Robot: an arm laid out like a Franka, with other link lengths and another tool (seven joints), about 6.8 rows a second.
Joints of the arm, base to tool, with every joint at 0 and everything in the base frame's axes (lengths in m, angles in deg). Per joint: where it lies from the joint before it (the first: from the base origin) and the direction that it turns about. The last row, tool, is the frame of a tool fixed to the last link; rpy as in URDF.
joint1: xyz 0 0 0.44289 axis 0 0 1
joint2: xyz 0 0 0 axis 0 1 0
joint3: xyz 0 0 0.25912 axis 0 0 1
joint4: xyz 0.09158 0 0 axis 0 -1 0
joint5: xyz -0.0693 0 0.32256 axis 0 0 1
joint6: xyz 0 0 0 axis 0 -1 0
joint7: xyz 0.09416 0 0 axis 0 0 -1
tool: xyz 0.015 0.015 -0.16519 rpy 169.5 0 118.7
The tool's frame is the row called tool.
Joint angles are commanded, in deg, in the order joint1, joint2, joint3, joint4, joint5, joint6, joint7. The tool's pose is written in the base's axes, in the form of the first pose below.
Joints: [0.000 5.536 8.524 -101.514 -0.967 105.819 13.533]
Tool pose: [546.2, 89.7, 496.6, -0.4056, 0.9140, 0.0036, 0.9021, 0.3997, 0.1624]
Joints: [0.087 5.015 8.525 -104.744 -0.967 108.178 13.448]
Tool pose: [541.0, 90.3, 481.4, -0.4092, 0.9125, 0.0042, 0.9015, 0.4036, 0.1562]
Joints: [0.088 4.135 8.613 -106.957 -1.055 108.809 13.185]
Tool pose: [533.8, 90.2, 474.1, -0.4157, 0.9095, 0.0043, 0.9004, 0.4108, 0.1435]
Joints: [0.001 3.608 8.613 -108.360 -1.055 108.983 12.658]
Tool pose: [528.7, 88.9, 468.8, -0.4228, 0.9062, 0.0068, 0.8987, 0.4183, 0.1314]
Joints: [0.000 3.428 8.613 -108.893 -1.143 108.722 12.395]
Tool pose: [525.7, 88.4, 466.0, -0.4274, 0.9040, 0.0083, 0.8979, 0.4234, 0.1206]
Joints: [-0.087 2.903 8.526 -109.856 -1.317 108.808 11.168]
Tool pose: [521.9, 86.3, 463.8, -0.4450, 0.8955, 0.0075, 0.8901, 0.4414, 0.1136]
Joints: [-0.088 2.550 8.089 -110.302 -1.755 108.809 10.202]
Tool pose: [520.4, 81.4, 463.6, -0.4559, 0.8900, 0.0014, 0.8847, 0.4531, 0.1095]
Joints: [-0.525 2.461 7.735 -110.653 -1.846 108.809 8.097]
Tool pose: [519.5, 74.5, 461.8, -0.4767, 0.8791, 0.0040, 0.8744, 0.4737, 0.1046]
